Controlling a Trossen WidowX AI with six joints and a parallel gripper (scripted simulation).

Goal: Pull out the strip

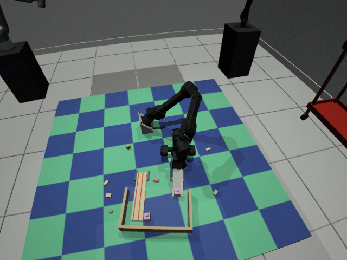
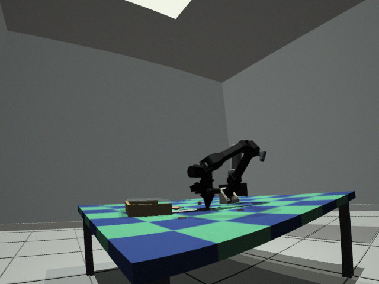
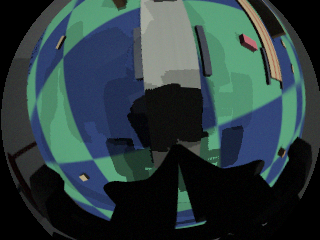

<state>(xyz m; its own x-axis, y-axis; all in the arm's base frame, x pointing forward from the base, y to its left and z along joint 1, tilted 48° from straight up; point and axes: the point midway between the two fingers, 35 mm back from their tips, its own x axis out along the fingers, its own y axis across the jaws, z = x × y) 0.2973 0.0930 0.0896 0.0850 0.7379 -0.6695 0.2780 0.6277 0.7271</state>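
My gripper tip is now 90 mm short of the red block and 150 mm to the left of it. Also, from my gripper tip: grey disc (200 mm ahead, 400 mm to the right).
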